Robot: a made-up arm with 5 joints. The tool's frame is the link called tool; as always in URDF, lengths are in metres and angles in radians. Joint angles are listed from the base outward.
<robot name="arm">
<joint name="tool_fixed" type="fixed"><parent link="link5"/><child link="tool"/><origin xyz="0.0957 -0.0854 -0.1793" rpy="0 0 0"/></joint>
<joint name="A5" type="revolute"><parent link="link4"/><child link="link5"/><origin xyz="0.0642 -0.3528 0.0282" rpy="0 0 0"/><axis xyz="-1 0 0"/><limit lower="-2.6" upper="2.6"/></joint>
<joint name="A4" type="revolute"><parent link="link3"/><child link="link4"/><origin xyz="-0.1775 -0.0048 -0.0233" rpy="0 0 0"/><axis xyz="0 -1 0"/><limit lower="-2.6" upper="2.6"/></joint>
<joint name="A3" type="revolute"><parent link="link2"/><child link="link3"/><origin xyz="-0.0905 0.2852 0.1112" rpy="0 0 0"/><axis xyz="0 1 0"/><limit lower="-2.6" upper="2.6"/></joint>
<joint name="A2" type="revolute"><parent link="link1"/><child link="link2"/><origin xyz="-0.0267 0.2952 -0.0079" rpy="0 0 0"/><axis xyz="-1 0 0"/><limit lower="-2.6" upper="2.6"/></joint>
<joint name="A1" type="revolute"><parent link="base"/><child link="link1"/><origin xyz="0 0 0.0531" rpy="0 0 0"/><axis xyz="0 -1 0"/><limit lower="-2.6" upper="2.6"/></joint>
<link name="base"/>
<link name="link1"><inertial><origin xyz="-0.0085 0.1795 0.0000"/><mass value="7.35"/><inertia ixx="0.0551" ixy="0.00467" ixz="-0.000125" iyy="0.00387" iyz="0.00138" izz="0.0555"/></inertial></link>
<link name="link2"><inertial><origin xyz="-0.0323 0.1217 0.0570"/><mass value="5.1"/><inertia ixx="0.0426" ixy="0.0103" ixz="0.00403" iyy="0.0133" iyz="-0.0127" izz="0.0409"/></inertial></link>
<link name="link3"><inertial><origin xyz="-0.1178 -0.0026 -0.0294"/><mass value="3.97"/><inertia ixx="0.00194" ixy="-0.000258" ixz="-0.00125" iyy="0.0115" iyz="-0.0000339" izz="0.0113"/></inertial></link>
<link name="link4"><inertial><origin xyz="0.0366 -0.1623 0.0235"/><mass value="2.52"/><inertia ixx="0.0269" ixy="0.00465" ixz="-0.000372" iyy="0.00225" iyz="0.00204" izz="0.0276"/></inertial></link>
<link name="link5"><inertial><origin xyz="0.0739 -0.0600 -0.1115"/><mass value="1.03"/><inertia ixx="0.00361" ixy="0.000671" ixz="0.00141" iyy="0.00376" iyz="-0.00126" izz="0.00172"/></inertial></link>
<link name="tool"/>
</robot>
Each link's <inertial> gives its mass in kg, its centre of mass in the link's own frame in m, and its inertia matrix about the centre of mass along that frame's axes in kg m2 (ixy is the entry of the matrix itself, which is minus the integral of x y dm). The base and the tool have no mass. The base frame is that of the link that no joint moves.
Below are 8 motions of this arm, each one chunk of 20 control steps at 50 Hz.
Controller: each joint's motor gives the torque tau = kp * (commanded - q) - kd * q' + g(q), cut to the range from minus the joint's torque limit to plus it. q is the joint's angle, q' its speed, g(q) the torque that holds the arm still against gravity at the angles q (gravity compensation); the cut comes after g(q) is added. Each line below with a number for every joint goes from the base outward.
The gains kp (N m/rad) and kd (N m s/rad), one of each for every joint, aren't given. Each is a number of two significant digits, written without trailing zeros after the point. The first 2 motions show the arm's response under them.
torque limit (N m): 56 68 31 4.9 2.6
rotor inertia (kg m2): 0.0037 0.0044 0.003 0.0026 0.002
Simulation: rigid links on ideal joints. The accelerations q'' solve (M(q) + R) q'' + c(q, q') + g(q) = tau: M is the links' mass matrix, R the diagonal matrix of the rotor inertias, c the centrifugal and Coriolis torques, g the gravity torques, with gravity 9.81 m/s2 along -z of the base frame. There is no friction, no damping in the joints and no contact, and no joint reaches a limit. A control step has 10 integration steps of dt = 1/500 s. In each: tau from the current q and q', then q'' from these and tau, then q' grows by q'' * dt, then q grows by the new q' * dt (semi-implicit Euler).
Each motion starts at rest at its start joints. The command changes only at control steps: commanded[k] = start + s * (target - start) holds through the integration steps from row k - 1 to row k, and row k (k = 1, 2, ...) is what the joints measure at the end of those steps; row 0 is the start. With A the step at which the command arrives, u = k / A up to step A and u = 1 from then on. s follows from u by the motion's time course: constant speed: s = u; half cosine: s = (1 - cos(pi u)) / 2; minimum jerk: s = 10 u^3 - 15 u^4 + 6 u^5; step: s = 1 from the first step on.
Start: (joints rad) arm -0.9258 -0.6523 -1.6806 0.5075 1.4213
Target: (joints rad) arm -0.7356 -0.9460 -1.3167 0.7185 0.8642
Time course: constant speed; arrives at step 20
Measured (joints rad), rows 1 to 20:
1: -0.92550 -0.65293 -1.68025 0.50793 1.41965
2: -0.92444 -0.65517 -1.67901 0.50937 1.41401
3: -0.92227 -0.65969 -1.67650 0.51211 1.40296
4: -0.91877 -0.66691 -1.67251 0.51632 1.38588
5: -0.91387 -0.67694 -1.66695 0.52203 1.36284
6: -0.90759 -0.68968 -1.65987 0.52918 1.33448
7: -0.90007 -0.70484 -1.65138 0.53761 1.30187
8: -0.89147 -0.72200 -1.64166 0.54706 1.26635
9: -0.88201 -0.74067 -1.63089 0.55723 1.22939
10: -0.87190 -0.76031 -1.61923 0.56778 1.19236
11: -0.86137 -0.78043 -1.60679 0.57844 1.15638
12: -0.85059 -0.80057 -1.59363 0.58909 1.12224
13: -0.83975 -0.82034 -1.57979 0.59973 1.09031
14: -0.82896 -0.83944 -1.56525 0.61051 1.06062
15: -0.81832 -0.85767 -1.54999 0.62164 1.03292
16: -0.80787 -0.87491 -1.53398 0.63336 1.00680
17: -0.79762 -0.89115 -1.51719 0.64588 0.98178
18: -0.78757 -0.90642 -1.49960 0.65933 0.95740
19: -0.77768 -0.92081 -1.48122 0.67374 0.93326
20: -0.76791 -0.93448 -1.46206 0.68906 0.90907
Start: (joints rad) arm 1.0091 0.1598 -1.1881 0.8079 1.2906
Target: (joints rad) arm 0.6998 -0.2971 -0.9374 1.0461 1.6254
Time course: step
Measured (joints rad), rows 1 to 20:
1: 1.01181 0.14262 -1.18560 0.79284 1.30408
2: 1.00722 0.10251 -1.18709 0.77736 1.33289
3: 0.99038 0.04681 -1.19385 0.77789 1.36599
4: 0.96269 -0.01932 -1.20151 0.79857 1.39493
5: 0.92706 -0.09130 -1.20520 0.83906 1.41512
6: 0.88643 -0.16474 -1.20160 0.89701 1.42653
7: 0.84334 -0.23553 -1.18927 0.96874 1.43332
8: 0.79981 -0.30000 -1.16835 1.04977 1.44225
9: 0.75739 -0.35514 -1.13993 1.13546 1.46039
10: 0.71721 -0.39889 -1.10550 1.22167 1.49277
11: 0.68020 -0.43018 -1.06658 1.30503 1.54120
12: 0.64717 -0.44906 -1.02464 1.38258 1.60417
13: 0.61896 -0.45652 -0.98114 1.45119 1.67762
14: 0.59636 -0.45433 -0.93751 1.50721 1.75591
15: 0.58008 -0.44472 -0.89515 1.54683 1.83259
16: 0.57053 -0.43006 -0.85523 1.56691 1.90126
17: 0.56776 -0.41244 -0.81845 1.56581 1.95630
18: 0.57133 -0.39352 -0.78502 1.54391 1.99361
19: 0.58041 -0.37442 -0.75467 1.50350 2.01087
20: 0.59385 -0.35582 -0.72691 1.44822 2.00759
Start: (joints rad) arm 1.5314 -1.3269 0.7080 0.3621 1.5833
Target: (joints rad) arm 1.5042 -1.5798 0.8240 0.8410 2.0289
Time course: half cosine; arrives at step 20
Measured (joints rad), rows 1 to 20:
1: 1.53137 -1.32698 0.70790 0.36206 1.58356
2: 1.53120 -1.32738 0.70735 0.36190 1.58487
3: 1.53074 -1.32852 0.70590 0.36159 1.58841
4: 1.52983 -1.33085 0.70305 0.36129 1.59531
5: 1.52836 -1.33483 0.69849 0.36139 1.60645
6: 1.52626 -1.34082 0.69208 0.36249 1.62230
7: 1.52355 -1.34911 0.68397 0.36536 1.64296
8: 1.52029 -1.35981 0.67456 0.37082 1.66816
9: 1.51662 -1.37293 0.66445 0.37968 1.69737
10: 1.51269 -1.38832 0.65443 0.39266 1.72988
11: 1.50869 -1.40571 0.64539 0.41036 1.76482
12: 1.50477 -1.42473 0.63820 0.43325 1.80125
13: 1.50112 -1.44492 0.63371 0.46164 1.83816
14: 1.49787 -1.46577 0.63260 0.49572 1.87453
15: 1.49517 -1.48674 0.63542 0.53552 1.90935
16: 1.49314 -1.50730 0.64249 0.58091 1.94168
17: 1.49190 -1.52693 0.65392 0.63161 1.97063
18: 1.49154 -1.54516 0.66961 0.68710 1.99546
19: 1.49216 -1.56159 0.68925 0.74666 2.01557
20: 1.49384 -1.57585 0.71233 0.80928 2.03049

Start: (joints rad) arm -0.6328 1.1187 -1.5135 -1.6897 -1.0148
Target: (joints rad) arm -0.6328 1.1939 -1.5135 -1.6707 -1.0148
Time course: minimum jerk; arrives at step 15
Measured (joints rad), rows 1 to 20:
1: -0.63280 1.11871 -1.51350 -1.68970 -1.01481
2: -0.63283 1.11878 -1.51354 -1.68974 -1.01487
3: -0.63292 1.11905 -1.51366 -1.68987 -1.01511
4: -0.63313 1.11975 -1.51395 -1.69016 -1.01568
5: -0.63351 1.12117 -1.51447 -1.69063 -1.01674
6: -0.63411 1.12361 -1.51527 -1.69125 -1.01842
7: -0.63490 1.12731 -1.51633 -1.69188 -1.02071
8: -0.63584 1.13244 -1.51757 -1.69231 -1.02350
9: -0.63682 1.13905 -1.51886 -1.69226 -1.02650
10: -0.63770 1.14700 -1.52000 -1.69143 -1.02937
11: -0.63835 1.15602 -1.52083 -1.68954 -1.03164
12: -0.63864 1.16571 -1.52116 -1.68644 -1.03288
13: -0.63848 1.17556 -1.52088 -1.68209 -1.03273
14: -0.63781 1.18502 -1.51994 -1.67664 -1.03097
15: -0.63667 1.19360 -1.51838 -1.67039 -1.02755
16: -0.63515 1.20088 -1.51635 -1.66381 -1.02267
17: -0.63338 1.20663 -1.51404 -1.65743 -1.01673
18: -0.63152 1.21072 -1.51169 -1.65181 -1.01025
19: -0.62973 1.21318 -1.50951 -1.64742 -1.00378
20: -0.62813 1.21411 -1.50769 -1.64460 -0.99787

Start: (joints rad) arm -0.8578 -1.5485 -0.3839 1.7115 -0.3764
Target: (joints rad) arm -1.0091 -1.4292 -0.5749 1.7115 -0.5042
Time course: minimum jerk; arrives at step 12
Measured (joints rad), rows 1 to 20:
1: -0.85781 -1.54848 -0.38388 1.71150 -0.37638
2: -0.85787 -1.54827 -0.38376 1.71154 -0.37624
3: -0.85810 -1.54749 -0.38329 1.71164 -0.37576
4: -0.85870 -1.54555 -0.38219 1.71186 -0.37471
5: -0.85994 -1.54179 -0.38015 1.71220 -0.37304
6: -0.86210 -1.53562 -0.37702 1.71261 -0.37093
7: -0.86546 -1.52671 -0.37285 1.71294 -0.36898
8: -0.87025 -1.51507 -0.36799 1.71299 -0.36811
9: -0.87659 -1.50113 -0.36307 1.71254 -0.36949
10: -0.88455 -1.48569 -0.35889 1.71136 -0.37434
11: -0.89404 -1.46981 -0.35640 1.70925 -0.38372
12: -0.90494 -1.45462 -0.35644 1.70608 -0.39822
13: -0.91705 -1.44105 -0.35964 1.70178 -0.41774
14: -0.93016 -1.42971 -0.36631 1.69645 -0.44145
15: -0.94403 -1.42090 -0.37647 1.69029 -0.46800
16: -0.95843 -1.41466 -0.38987 1.68365 -0.49563
17: -0.97309 -1.41081 -0.40612 1.67698 -0.52253
18: -0.98774 -1.40905 -0.42467 1.67080 -0.54697
19: -1.00215 -1.40898 -0.44497 1.66566 -0.56750
20: -1.01605 -1.41018 -0.46642 1.66200 -0.58312

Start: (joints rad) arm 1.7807 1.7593 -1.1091 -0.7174 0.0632
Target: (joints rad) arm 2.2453 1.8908 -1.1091 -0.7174 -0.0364
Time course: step
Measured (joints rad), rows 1 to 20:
1: 1.78971 1.76599 -1.09959 -0.71253 0.05096
2: 1.81313 1.78281 -1.07584 -0.70148 0.02296
3: 1.84795 1.80674 -1.04228 -0.68811 -0.01131
4: 1.89111 1.83466 -1.00328 -0.67573 -0.04344
5: 1.93973 1.86345 -0.96293 -0.66670 -0.06715
6: 1.99124 1.89026 -0.92479 -0.66241 -0.07871
7: 2.04351 1.91272 -0.89165 -0.66335 -0.07689
8: 2.09485 1.92922 -0.86538 -0.66927 -0.06270
9: 2.14401 1.93900 -0.84694 -0.67934 -0.03884
10: 2.19011 1.94213 -0.83648 -0.69230 -0.00913
11: 2.23254 1.93936 -0.83355 -0.70668 0.02204
12: 2.27089 1.93188 -0.83733 -0.72106 0.05037
13: 2.30491 1.92112 -0.84689 -0.73427 0.07215
14: 2.33438 1.90854 -0.86133 -0.74566 0.08479
15: 2.35916 1.89547 -0.87986 -0.75524 0.08701
16: 2.37915 1.88302 -0.90182 -0.76357 0.07895
17: 2.39428 1.87207 -0.92669 -0.77157 0.06191
18: 2.40455 1.86323 -0.95402 -0.78025 0.03798
19: 2.41000 1.85686 -0.98343 -0.79039 0.00972
20: 2.41080 1.85311 -1.01451 -0.80244 -0.02025

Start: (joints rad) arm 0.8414 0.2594 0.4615 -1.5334 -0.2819
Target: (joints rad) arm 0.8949 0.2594 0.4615 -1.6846 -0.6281
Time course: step
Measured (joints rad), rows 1 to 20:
1: 0.84540 0.25792 0.46642 -1.53327 -0.29139
2: 0.85168 0.25536 0.47296 -1.53590 -0.31869
3: 0.85773 0.25273 0.47775 -1.54286 -0.36097
4: 0.86321 0.25044 0.48064 -1.55440 -0.41368
5: 0.86820 0.24874 0.48216 -1.57023 -0.47212
6: 0.87281 0.24781 0.48282 -1.58969 -0.53191
7: 0.87711 0.24775 0.48304 -1.61181 -0.58921
8: 0.88113 0.24860 0.48310 -1.63540 -0.64082
9: 0.88487 0.25029 0.48314 -1.65919 -0.68427
10: 0.88834 0.25268 0.48322 -1.68202 -0.71790
11: 0.89155 0.25557 0.48330 -1.70296 -0.74089
12: 0.89449 0.25871 0.48327 -1.72140 -0.75328
13: 0.89715 0.26186 0.48297 -1.73712 -0.75583
14: 0.89949 0.26480 0.48226 -1.75012 -0.74988
15: 0.90148 0.26733 0.48100 -1.76063 -0.73716
16: 0.90311 0.26933 0.47912 -1.76890 -0.71958
17: 0.90435 0.27072 0.47661 -1.77517 -0.69904
18: 0.90520 0.27147 0.47353 -1.77955 -0.67731
19: 0.90565 0.27160 0.46998 -1.78207 -0.65591
20: 0.90575 0.27118 0.46614 -1.78266 -0.63610

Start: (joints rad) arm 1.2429 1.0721 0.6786 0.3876 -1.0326
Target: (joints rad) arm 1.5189 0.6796 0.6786 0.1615 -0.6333
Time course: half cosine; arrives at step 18
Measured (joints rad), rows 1 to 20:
1: 1.24308 1.07188 0.67842 0.38769 -1.03245
2: 1.24404 1.07072 0.67748 0.38816 -1.03164
3: 1.24664 1.06753 0.67498 0.38938 -1.02938
4: 1.25181 1.06118 0.67019 0.39167 -1.02478
5: 1.26034 1.05066 0.66268 0.39516 -1.01698
6: 1.27275 1.03533 0.65251 0.39984 -1.00531
7: 1.28928 1.01491 0.64023 0.40547 -0.98930
8: 1.30987 0.98956 0.62685 0.41167 -0.96872
9: 1.33413 0.95987 0.61372 0.41788 -0.94361
10: 1.36141 0.92676 0.60225 0.42338 -0.91426
11: 1.39072 0.89148 0.59371 0.42729 -0.88119
12: 1.42078 0.85545 0.58895 0.42851 -0.84518
13: 1.45004 0.82013 0.58822 0.42579 -0.80718
14: 1.47679 0.78691 0.59113 0.41773 -0.76834
15: 1.49938 0.75695 0.59671 0.40306 -0.72996
16: 1.51649 0.73105 0.60376 0.38084 -0.69342
17: 1.52734 0.70969 0.61121 0.35072 -0.66010
18: 1.53175 0.69303 0.61837 0.31311 -0.63140
19: 1.53045 0.68083 0.62512 0.26937 -0.60832
20: 1.52511 0.67225 0.63193 0.22190 -0.59114

